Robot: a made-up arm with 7 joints.
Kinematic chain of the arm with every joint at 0, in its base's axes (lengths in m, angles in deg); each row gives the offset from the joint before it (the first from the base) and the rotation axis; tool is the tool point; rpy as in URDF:
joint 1: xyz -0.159 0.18 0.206 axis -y
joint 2: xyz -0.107 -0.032 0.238 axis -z
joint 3: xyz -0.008 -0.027 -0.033 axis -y
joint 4: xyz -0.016 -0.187 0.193 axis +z
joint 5: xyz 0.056 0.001 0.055 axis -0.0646 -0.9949 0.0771
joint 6: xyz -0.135 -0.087 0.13 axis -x
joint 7: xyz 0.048 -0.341 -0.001 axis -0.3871 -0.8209 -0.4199
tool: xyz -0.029 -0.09 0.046 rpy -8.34 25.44 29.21
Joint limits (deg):
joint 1: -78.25..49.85
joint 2: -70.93..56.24
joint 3: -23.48..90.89
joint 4: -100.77..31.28
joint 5: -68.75..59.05
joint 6: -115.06..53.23
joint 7: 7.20..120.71
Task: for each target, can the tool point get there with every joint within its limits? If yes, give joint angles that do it. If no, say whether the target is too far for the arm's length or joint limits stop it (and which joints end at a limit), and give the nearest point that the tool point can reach.
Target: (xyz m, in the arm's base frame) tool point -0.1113 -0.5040 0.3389
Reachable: yes | joints 13.06 -35.31 75.35 0.72 -6.77 -35.20 49.91
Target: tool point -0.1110 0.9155 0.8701
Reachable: no: joint limits stop it (at a limit: joint 2, joint 4, joint 6, joint 7) | nearest point -0.1129 0.7869 0.8432 | short by 0.131 m
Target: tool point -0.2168 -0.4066 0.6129
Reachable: yes | joints -20.06 -16.98 11.46 7.63 -36.52 -57.97 78.76
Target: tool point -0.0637 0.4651 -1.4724
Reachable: no: too far | nearest point -0.4174 0.3115 -0.6004 | short by 0.953 m
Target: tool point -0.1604 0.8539 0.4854
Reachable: no: joint limits stop it (at a limit: joint 2, joint 4, joint 6, joint 7) | nearest point -0.1606 0.7651 0.5168 | short by 0.094 m
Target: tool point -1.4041 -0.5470 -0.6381
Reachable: no: too far | nearest point -1.0249 -0.2888 -0.3062 | short by 0.566 m
